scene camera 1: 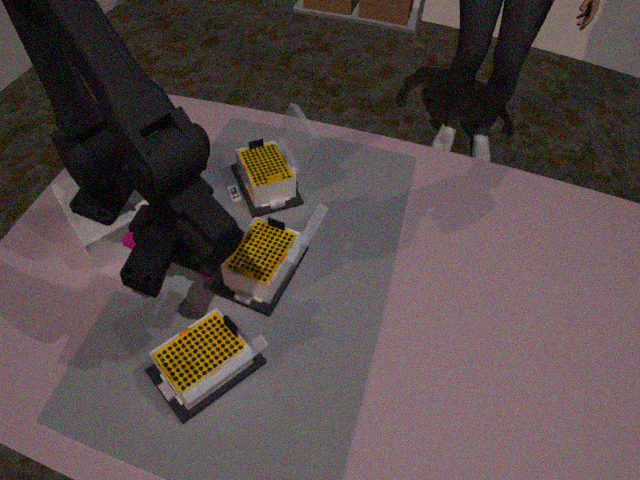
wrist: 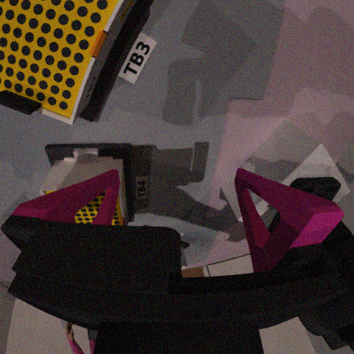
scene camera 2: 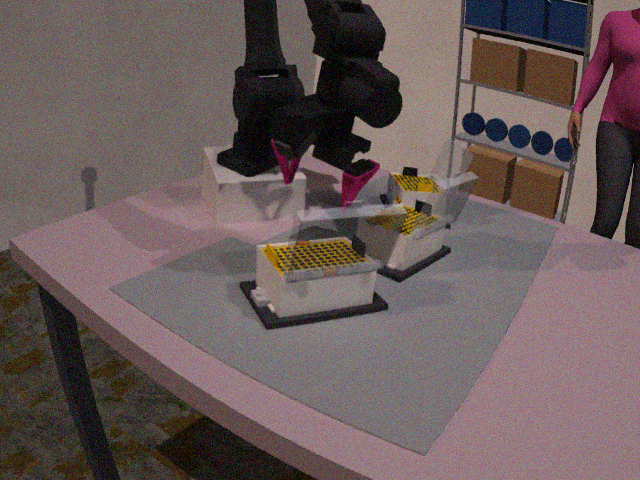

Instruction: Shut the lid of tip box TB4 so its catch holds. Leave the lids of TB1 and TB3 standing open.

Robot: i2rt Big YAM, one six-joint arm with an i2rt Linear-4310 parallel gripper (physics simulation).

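Places are measured from the arm's base along level axes (x right, y ahead, z up), in metres.
Pixels of known places: gripper, fingertip midpoint: (scene camera 1: 179, 264) (scene camera 2: 315, 196); arm's base, origin of the base link: (scene camera 1: 106, 193) (scene camera 2: 253, 160).
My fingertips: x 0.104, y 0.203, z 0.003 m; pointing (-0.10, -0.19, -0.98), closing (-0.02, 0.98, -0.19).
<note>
Ahead of a thing's pixels: the offset from my fingertips to its top centre. "*": to the spot under its first point. Level surfaces: height alone.
Tip box TB4 @[dx -0.089, dy +0.091, dz -0.021 m] (scene camera 1: 261, 253) (scene camera 2: 421, 246) (wrist: 82, 174) is the middle box. Its clear lid @[dx -0.078, dy +0.169, dz +0.066 m] (scene camera 1: 315, 222) (scene camera 2: 459, 187) stands open. TB3 (scene camera 1: 199, 353) (scene camera 2: 330, 297) (wrist: 42, 55) is nearest scene camera 2, with its clear lid @[* dx +0.114, dy +0.176, dz +0.056 m] (scene camera 1: 259, 344) (scene camera 2: 351, 211) up. TB1 (scene camera 1: 266, 166) (scene camera 2: 413, 197) is the farthest box, its clear lid @[dx -0.333, dy +0.089, dz +0.066 m] (scene camera 1: 302, 119) (scene camera 2: 449, 161) also up. My gripper (scene camera 2: 316, 193) (wrist: 176, 174) is open and empty, above the table on the robot-base side of TB4. One finger overlaps TB4 in the wrist view. In scene camera 1 the arm mostly hides the fingers.
The boxes stand in dark trays on a grey mat @[dz -0.087 m] (scene camera 1: 351, 310) (scene camera 2: 413, 372) on the pink table @[dz -0.090 m] (scene camera 1: 496, 330) (scene camera 2: 578, 361). The white base block (scene camera 1: 77, 222) (scene camera 2: 248, 201) is behind the gripper. A person (scene camera 1: 480, 56) (scene camera 2: 617, 87) stands beyond the table near a shelf rack (scene camera 2: 457, 98).
</note>
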